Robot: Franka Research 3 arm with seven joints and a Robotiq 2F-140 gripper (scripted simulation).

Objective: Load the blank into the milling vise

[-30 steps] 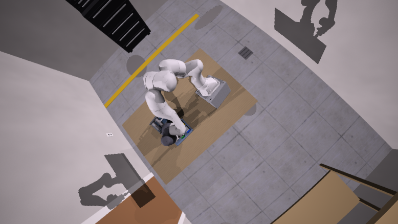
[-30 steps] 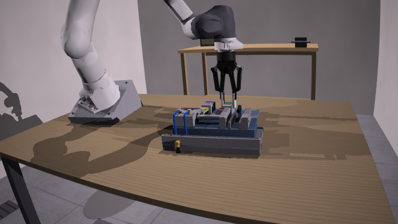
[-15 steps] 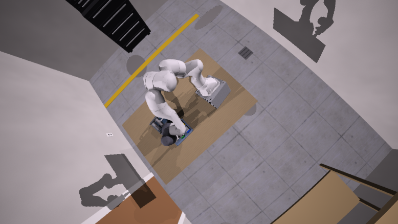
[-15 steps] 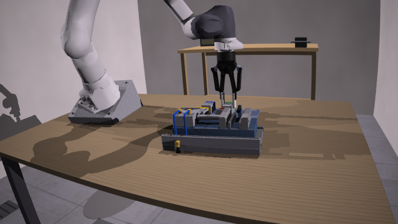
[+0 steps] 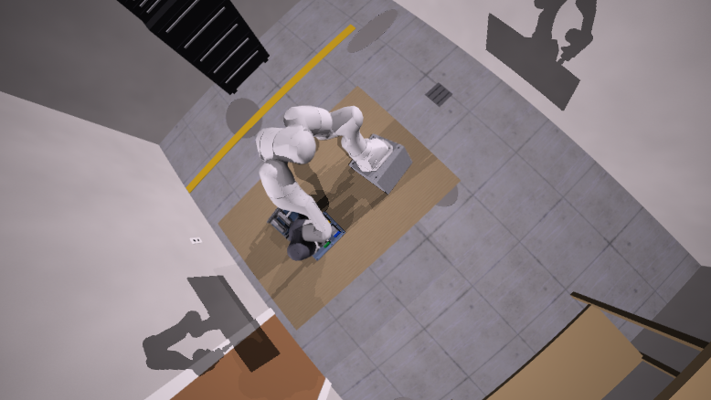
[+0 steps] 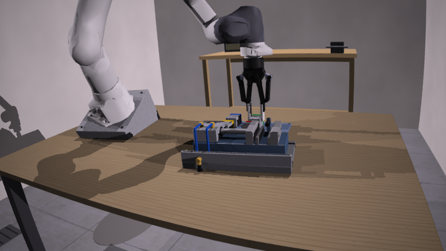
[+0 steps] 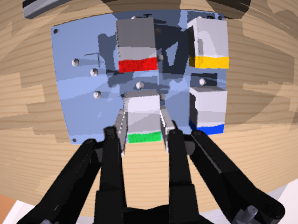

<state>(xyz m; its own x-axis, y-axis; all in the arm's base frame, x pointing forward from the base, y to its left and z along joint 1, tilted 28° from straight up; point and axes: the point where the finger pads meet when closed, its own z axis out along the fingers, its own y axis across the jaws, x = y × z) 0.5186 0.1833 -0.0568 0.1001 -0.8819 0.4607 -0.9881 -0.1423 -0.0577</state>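
Right now my hand is 6 cm above the blue infeed plate and 5 cm to the left of it. Round my hand: blue-ended blank 9 cm behind, 4 cm below, 1 cm to the right; green-ended blank 4 cm below; red-ended blank 9 cm to the right, 4 cm below, 1 cm ahead.
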